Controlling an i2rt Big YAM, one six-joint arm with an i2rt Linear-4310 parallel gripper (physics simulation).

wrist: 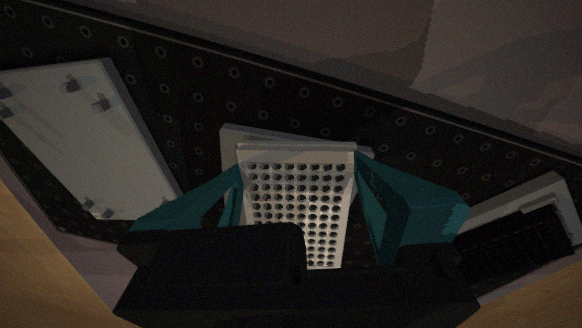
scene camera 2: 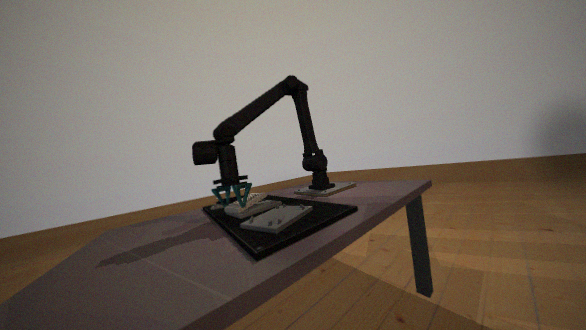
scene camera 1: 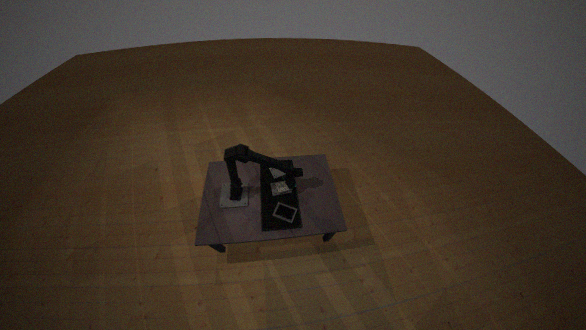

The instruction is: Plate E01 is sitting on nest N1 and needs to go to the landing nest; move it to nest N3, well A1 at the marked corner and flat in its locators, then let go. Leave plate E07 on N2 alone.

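My gripper (scene camera 2: 234, 204) (wrist: 295, 164) is shut on white plate E01 (scene camera 2: 256, 199) (wrist: 300, 187), teal fingers on its two long sides. The plate is low over the middle nest (wrist: 229, 145) (scene camera 2: 270, 207) and covers most of it. In scene camera 2 the plate looks tilted, its robot-side end higher; whether its near end touches the nest cannot be told. The locators under it and the marked corner are hidden. Black plate E07 (scene camera 1: 285, 212) (wrist: 515, 245) sits on its own nest (wrist: 565, 195). A bare pegged nest (scene camera 1: 276, 173) (scene camera 2: 275, 220) (wrist: 95, 135) lies on the other side. Nest labels are unreadable.
All three nests stand on a black perforated board (scene camera 1: 267, 220) (scene camera 2: 320, 215) (wrist: 270, 100) on the table (scene camera 1: 320, 200). The pegged nest has upright pegs near its corners. The arm's base plate (scene camera 1: 242, 200) (scene camera 2: 345, 188) is beside the board.
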